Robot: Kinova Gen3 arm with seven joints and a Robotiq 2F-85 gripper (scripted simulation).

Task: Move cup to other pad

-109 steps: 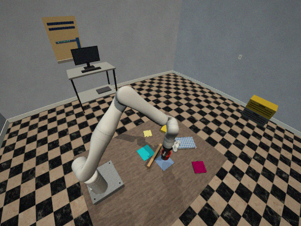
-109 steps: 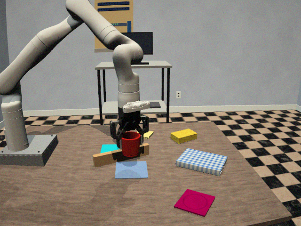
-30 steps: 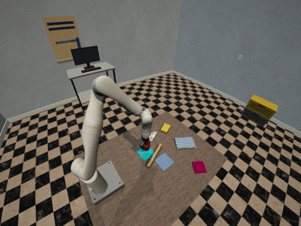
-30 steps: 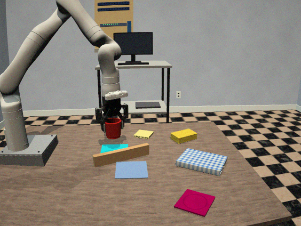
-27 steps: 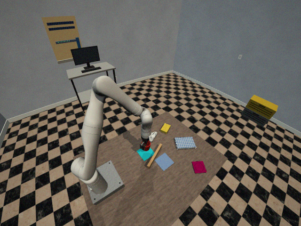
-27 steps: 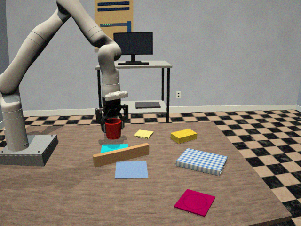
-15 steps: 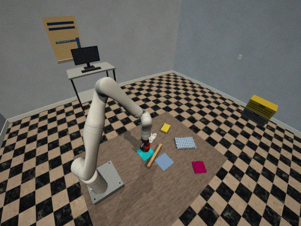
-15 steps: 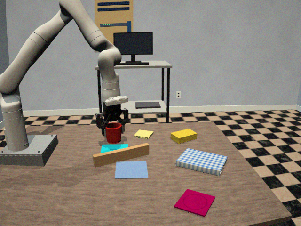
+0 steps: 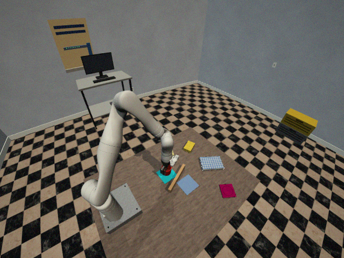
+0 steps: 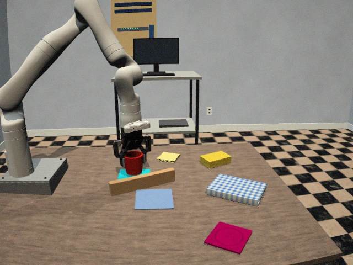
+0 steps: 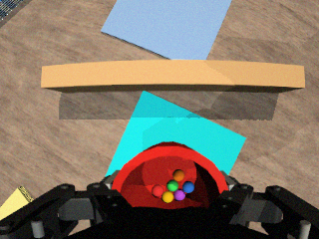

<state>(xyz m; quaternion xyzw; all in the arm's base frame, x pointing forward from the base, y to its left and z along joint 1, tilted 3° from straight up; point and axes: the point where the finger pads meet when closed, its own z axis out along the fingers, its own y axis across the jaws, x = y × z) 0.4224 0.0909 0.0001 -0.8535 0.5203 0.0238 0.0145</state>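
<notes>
Right now the tan wooden rail is 8 cm to the right of my hand, 5 cm below it and 4 cm ahead of it. Round my hand: red cup (2 cm below); then yellow block (32 cm ahead, 11 cm to the left, 4 cm below).
</notes>
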